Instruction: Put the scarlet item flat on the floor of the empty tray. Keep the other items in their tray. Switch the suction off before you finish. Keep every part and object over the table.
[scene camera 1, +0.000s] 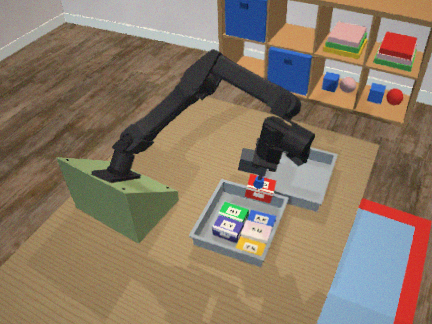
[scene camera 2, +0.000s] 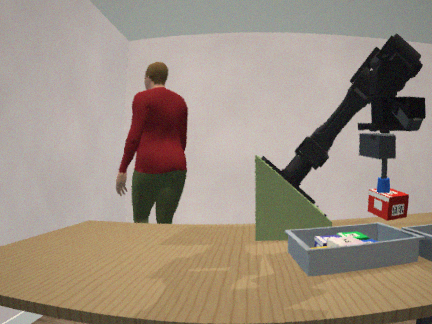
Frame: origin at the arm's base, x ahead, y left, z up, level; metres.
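Where they show: hand at its tool point: (scene camera 1: 257, 187) (scene camera 2: 382, 196); arm's base at its link origin: (scene camera 1: 117, 176) (scene camera 2: 287, 181).
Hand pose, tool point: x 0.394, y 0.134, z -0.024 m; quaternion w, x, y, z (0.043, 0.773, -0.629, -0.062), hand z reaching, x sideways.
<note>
Each offset is from my tool point to the top centre of the thing. Level surfaces: height alone.
My suction cup (scene camera 1: 258, 183) (scene camera 2: 383, 186) points down and holds the scarlet box {dz +0.015, dx +0.007, dy +0.009 m} (scene camera 1: 260, 194) (scene camera 2: 388, 205) by its top. The box hangs roughly level in the air, its underside above the tray rims. In scene camera 1 it overlaps the far rim of the filled tray {dz -0.075, dx -0.027, dy -0.062 m} (scene camera 1: 225, 251) (scene camera 2: 360, 260), near the other tray. In the filled tray lie a green box {dz -0.084, dx -0.057, dy -0.047 m} (scene camera 1: 233, 211) (scene camera 2: 354, 235), a dark purple box {dz -0.086, dx -0.053, dy -0.100 m} (scene camera 1: 227, 227), a blue box {dz -0.087, dx +0.030, dy -0.041 m} (scene camera 1: 262, 218), a pale pink box {dz -0.076, dx +0.034, dy -0.094 m} (scene camera 1: 256, 231) and a yellow box {dz -0.091, dx +0.035, dy -0.147 m} (scene camera 1: 251, 246). The empty tray {dz -0.075, dx +0.073, dy +0.195 m} (scene camera 1: 305, 203) (scene camera 2: 425, 245) is partly hidden by my arm.
My arm stands on a green wedge (scene camera 1: 107, 210) (scene camera 2: 285, 215) on the wooden table {dz -0.125 m} (scene camera 1: 120, 280) (scene camera 2: 150, 265). A light blue surface with a red border (scene camera 1: 375, 260) lies beyond the table's right edge. A person (scene camera 2: 160, 130) stands behind the table.
</note>
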